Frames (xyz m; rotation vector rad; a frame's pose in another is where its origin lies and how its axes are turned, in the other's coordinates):
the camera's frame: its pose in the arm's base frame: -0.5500 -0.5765 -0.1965 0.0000 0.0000 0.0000
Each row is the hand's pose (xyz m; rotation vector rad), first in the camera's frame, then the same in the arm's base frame.
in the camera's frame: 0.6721 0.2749 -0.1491 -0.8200 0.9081 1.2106
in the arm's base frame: 0.1221 -0.3016 -0.3456 -0.8200 0.9081 1.2106
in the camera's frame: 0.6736 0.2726 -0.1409 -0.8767 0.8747 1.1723
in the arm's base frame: 0.1236 -0.3039 -0.3374 -0.8767 0.8747 1.1723
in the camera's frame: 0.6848 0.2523 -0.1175 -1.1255 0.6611 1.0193
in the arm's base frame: 0.1348 -0.3242 -0.3140 -1.1255 0.6611 1.0193
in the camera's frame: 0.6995 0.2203 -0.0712 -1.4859 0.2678 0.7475
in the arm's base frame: 0.1495 -0.3562 -0.2677 -1.4859 0.2678 0.7475
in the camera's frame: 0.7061 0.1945 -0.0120 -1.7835 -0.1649 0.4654
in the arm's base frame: 0.1561 -0.3820 -0.2085 -1.7835 -0.1649 0.4654
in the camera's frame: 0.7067 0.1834 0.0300 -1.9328 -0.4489 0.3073
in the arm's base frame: 0.1567 -0.3931 -0.1665 -1.9328 -0.4489 0.3073
